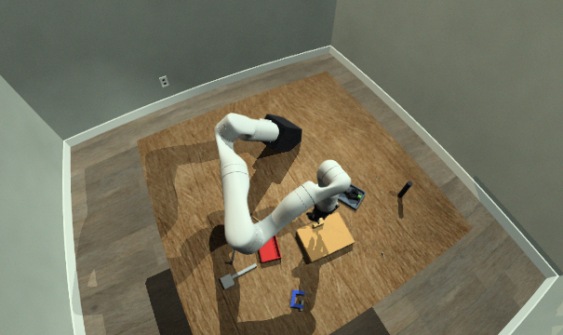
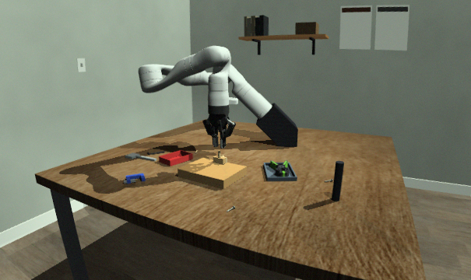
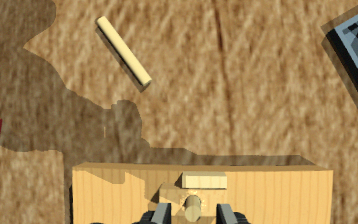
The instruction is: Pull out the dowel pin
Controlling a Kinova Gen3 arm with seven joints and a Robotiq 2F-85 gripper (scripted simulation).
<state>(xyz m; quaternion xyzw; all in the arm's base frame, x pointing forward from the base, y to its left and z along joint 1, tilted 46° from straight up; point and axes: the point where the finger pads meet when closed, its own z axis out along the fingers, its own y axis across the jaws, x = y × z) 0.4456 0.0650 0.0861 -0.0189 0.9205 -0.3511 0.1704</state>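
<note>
The dowel pin lies 5 cm below my hand. Also, from my hand: thin pale stick 12 cm behind, 5 cm to the right, 11 cm below; small wooden block 7 cm below; tan bench board 5 cm ahead, 9 cm below.
</note>
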